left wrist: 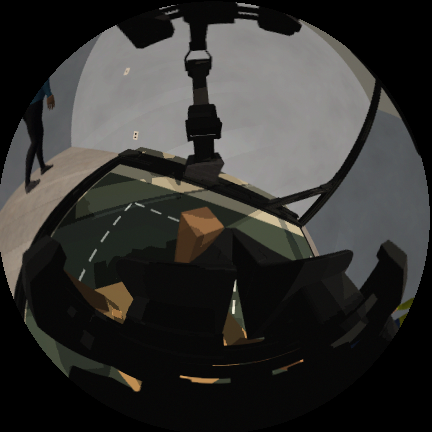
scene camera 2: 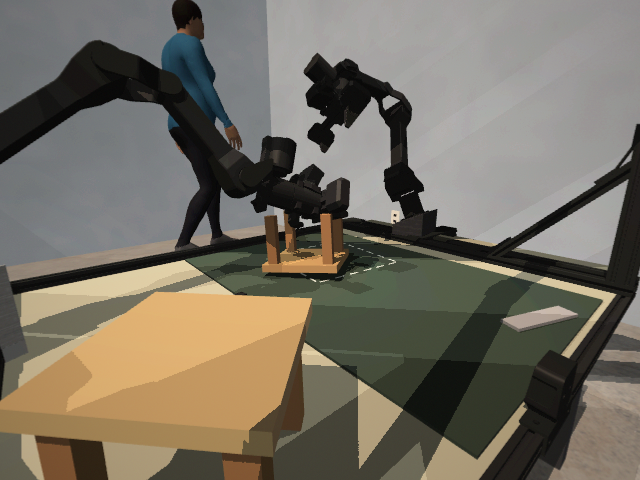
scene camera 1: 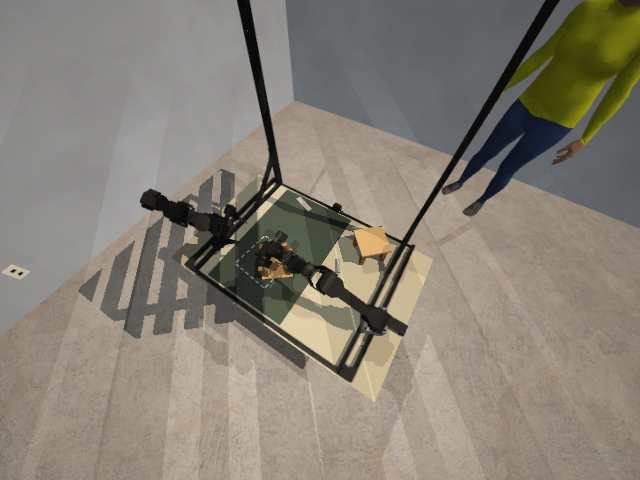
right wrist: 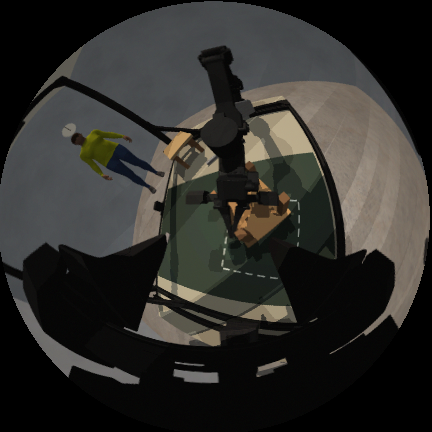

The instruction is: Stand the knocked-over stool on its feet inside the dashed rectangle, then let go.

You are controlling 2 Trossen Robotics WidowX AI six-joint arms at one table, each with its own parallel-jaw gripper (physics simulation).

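Frame: origin at the left arm's base, x down, y left, z ahead, level; centimetres.
Where they show: left gripper, fingertip midpoint: (left wrist: 229, 232) (scene camera 2: 347, 215) (scene camera 1: 264, 243) (right wrist: 230, 237); right gripper, fingertip midpoint: (scene camera 2: 334, 140) (scene camera 1: 243, 232) (right wrist: 219, 241); left arm's base at its link origin: (scene camera 1: 375, 319) (right wrist: 235, 99); right arm's base at its link origin: (left wrist: 204, 157) (scene camera 2: 415, 216) (right wrist: 237, 342).
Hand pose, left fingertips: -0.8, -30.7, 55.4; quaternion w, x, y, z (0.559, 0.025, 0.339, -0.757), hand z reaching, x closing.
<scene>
Each offset is from my left fingertips to the top centre of the thing, as dx, dy, dz. "pt": to the spot under its first point. Level surfaces: height alone.
The small wooden stool @(-2.1, +6.8, -6.6) (scene camera 1: 277, 272) (scene camera 2: 304, 262) (right wrist: 261, 223) rests upside down on its seat, legs pointing up, on the green mat @(dx +11.1) (scene camera 1: 309, 229) (scene camera 2: 413, 305). It lies partly across the line of the dashed rectangle (scene camera 1: 244, 252) (scene camera 2: 370, 268) (left wrist: 104, 235) (right wrist: 250, 274). My left gripper (scene camera 1: 263, 259) (scene camera 2: 292, 223) (left wrist: 229, 232) (right wrist: 230, 237) is shut and empty, reaching down among the legs. One leg @(pt -1.2, +3.3, -0.4) (left wrist: 197, 231) stands just beyond its fingertips. My right gripper (scene camera 1: 148, 198) (scene camera 2: 320, 135) (right wrist: 219, 241) is open and empty, high above the table's far side.
A larger upright wooden stool @(-0.7, -7.3, -53.9) (scene camera 1: 371, 240) (scene camera 2: 190, 352) (right wrist: 177, 146) stands at the table's edge. A flat white slab @(+10.5, -36.3, -14.2) (scene camera 1: 304, 204) (scene camera 2: 532, 318) lies on the mat. A black frame with tall posts (scene camera 1: 263, 110) rims the table. Two people (scene camera 1: 537, 119) (scene camera 2: 194, 119) stand nearby.
</scene>
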